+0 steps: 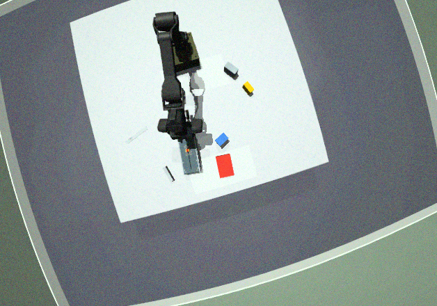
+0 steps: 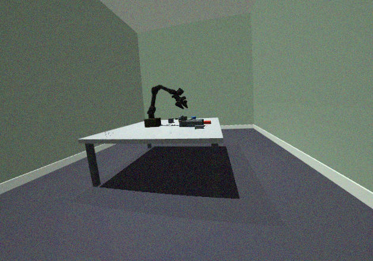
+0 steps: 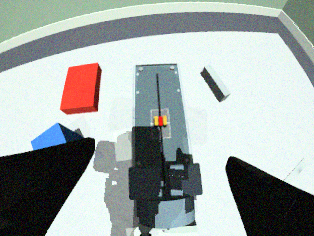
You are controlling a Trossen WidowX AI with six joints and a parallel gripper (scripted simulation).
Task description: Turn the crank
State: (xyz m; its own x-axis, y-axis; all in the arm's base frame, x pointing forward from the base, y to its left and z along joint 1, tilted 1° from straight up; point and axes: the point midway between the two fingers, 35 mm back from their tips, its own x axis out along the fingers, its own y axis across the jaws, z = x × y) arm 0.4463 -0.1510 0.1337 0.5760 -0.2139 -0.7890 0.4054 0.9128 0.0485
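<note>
Right now the crank handle is 12 cm below my gripper tip, 11 cm behind it and 5 cm to the left of it. Also, from my gripper tip: grey bar (19 cm below, 18 cm to the right, 14 cm ahead); then red pointer (12 cm below, 6 cm ahead, 2 cm to the right); then blue block (16 cm to the left, 16 cm below, 8 cm ahead).
</note>
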